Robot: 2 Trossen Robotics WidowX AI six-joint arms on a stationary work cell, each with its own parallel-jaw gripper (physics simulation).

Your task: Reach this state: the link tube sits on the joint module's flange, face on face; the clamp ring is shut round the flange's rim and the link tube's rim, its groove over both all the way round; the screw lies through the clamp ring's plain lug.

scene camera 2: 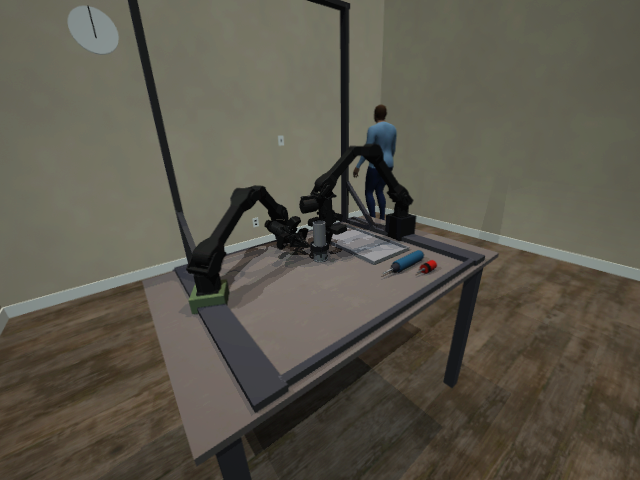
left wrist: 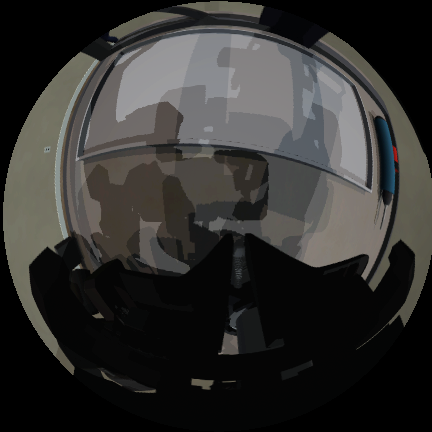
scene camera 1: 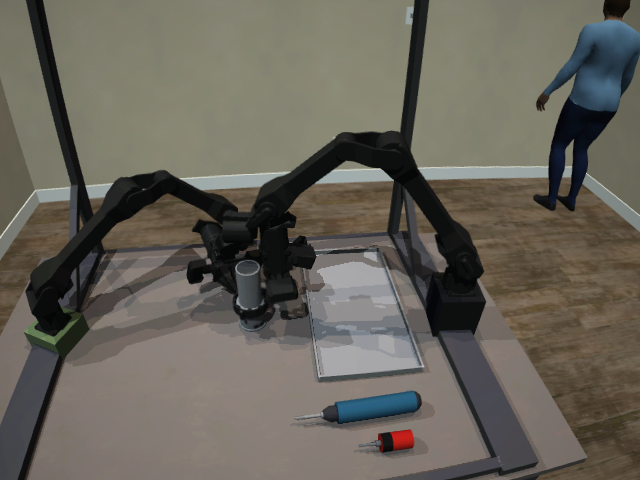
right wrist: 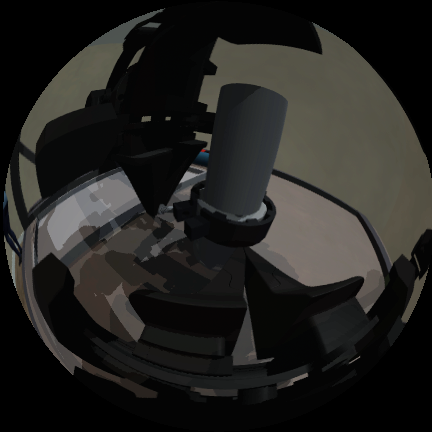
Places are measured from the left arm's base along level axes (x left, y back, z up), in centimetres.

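Where they show: left gripper, fingertip midpoint: (left wrist: pixel 237 238) (right wrist: pixel 155 211); right gripper, fingertip midpoint: (scene camera 2: pixel 309 246) (left wrist: pixel 217 319) (right wrist: pixel 241 252); left arm's base at its link origin: (scene camera 2: pixel 401 215) (scene camera 1: pixel 458 286); right arm's base at its link origin: (scene camera 2: pixel 208 289) (scene camera 1: pixel 53 323).
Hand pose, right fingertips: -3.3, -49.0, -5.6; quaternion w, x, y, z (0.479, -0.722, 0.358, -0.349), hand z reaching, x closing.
Each offset is from my right fingertips to the centre of the thing, as dx, dy, dz.
The grey link tube {+3.5, +3.2, +5.6} (scene camera 1: pixel 248 284) (scene camera 2: pixel 318 234) (right wrist: pixel 247 150) stands upright above the joint module {+3.5, +3.2, -2.0} (scene camera 1: pixel 252 325) (scene camera 2: pixel 320 256). The black clamp ring {+3.2, +3.1, +0.8} (scene camera 1: pixel 250 310) (scene camera 2: pixel 319 250) (right wrist: pixel 240 235) lies round their joint, its two lugs toward my left gripper, with a gap between them. Whether its groove covers both rims is hidden. My left gripper (left wrist: pixel 237 238) (right wrist: pixel 155 211) is shut on the screw {+0.0, +7.5, +0.0} (left wrist: pixel 239 267) (right wrist: pixel 166 208), which points at the lugs; its tip is at or very near the nearer lug. My right gripper (right wrist: pixel 241 252) is shut and empty, low beside the module, under the ring.
A shallow light tray {-1.8, +26.8, -4.3} (scene camera 1: pixel 370 374) (scene camera 2: pixel 375 261) (left wrist: pixel 371 185) lies right of the module in scene camera 1. A blue screwdriver {+28.2, +25.1, -3.1} (scene camera 1: pixel 377 407) (scene camera 2: pixel 408 260) (left wrist: pixel 385 155) and a red-and-black driver {+35.1, +29.3, -3.4} (scene camera 1: pixel 402 439) (scene camera 2: pixel 428 267) lie near the table's front. Both arms crowd behind the tube.
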